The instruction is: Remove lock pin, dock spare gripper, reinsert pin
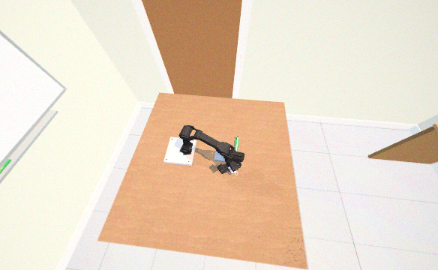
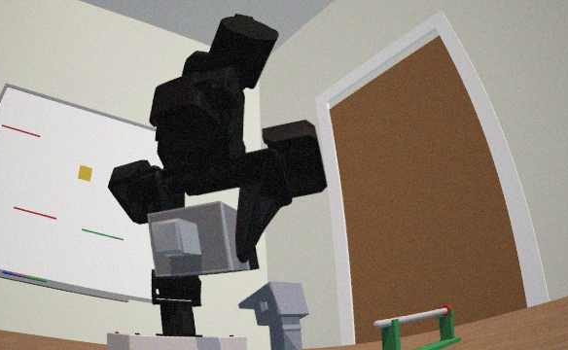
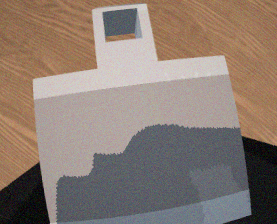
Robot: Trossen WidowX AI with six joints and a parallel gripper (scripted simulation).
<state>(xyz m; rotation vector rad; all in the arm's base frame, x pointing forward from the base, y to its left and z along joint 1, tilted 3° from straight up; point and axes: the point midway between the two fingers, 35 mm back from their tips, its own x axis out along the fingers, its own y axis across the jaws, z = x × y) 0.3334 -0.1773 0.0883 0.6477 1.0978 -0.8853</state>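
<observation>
My gripper tip is now 60 mm past the grey mount, 140 mm to the right of it and 50 mm above it. Round my gripper tip: spare gripper 20 mm above; green stand 70 mm ahead, 230 mm to the left, 70 mm below.
</observation>
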